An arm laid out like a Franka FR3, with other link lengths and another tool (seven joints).
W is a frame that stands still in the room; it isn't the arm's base.
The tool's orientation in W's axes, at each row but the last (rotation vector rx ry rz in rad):
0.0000, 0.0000, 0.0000
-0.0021, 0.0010, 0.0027
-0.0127, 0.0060, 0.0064
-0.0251, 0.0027, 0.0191
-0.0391, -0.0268, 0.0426
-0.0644, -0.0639, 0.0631
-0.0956, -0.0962, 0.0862
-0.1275, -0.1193, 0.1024
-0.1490, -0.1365, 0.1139
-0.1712, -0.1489, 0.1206
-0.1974, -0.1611, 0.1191
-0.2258, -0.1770, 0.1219
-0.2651, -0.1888, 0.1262
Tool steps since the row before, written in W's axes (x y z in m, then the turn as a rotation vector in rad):
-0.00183, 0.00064, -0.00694, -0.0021, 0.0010, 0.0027
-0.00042, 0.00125, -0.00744, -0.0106, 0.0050, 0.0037
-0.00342, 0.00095, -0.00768, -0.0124, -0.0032, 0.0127
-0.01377, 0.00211, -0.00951, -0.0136, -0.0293, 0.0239
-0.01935, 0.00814, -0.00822, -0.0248, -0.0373, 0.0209
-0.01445, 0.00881, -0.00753, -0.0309, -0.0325, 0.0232
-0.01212, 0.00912, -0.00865, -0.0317, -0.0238, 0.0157
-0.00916, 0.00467, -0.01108, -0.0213, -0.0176, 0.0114
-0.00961, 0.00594, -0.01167, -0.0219, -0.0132, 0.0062
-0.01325, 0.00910, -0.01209, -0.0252, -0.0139, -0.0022
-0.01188, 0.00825, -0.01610, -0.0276, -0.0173, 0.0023
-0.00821, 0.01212, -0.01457, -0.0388, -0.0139, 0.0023
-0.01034, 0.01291, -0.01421, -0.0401, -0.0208, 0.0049
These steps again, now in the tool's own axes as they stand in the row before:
-0.00183, 0.00064, -0.00694, -0.0021, 0.0010, 0.0027
-0.00041, 0.00127, -0.00744, -0.0106, 0.0050, 0.0037
-0.00337, 0.00107, -0.00769, -0.0125, -0.0033, 0.0126
-0.01370, 0.00261, -0.00949, -0.0142, -0.0296, 0.0231
-0.01919, 0.00927, -0.00736, -0.0258, -0.0370, 0.0201
-0.01428, 0.01015, -0.00600, -0.0315, -0.0320, 0.0231
-0.01199, 0.01089, -0.00653, -0.0321, -0.0226, 0.0166
-0.00978, 0.00694, -0.00920, -0.0217, -0.0169, 0.0118
-0.01021, 0.00864, -0.00922, -0.0224, -0.0117, 0.0074
-0.01346, 0.01247, -0.00823, -0.0269, -0.0105, -0.0004
-0.01291, 0.01253, -0.01202, -0.0290, -0.0145, 0.0037
-0.00867, 0.01594, -0.00987, -0.0395, -0.0101, 0.0066
-0.01055, 0.01724, -0.00818, -0.0413, -0.0173, 0.0076

